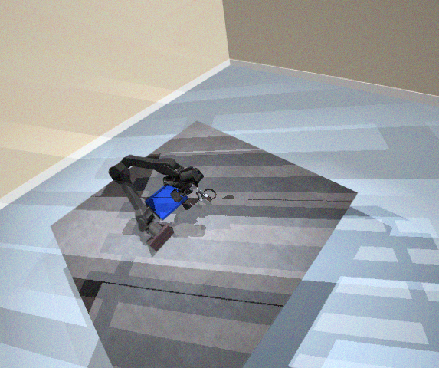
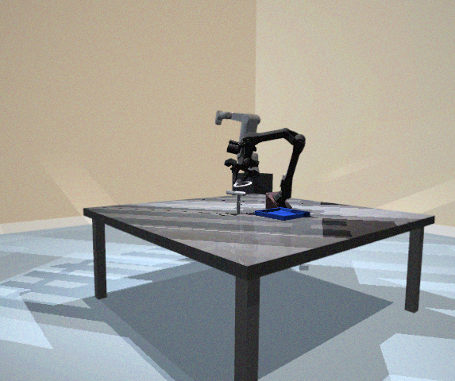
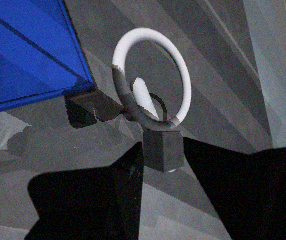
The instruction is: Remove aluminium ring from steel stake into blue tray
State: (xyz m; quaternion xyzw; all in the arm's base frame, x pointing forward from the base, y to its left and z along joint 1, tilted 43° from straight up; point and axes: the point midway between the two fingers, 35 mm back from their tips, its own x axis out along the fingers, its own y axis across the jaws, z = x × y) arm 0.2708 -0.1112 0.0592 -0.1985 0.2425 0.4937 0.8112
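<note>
Now: gripper tip 50 mm to the right of the aluminium ring and 20 mm short of it. The rest, counted from my gripper tip: blue tray: 200 mm to the left, 140 mm below, 110 mm behind.
</note>
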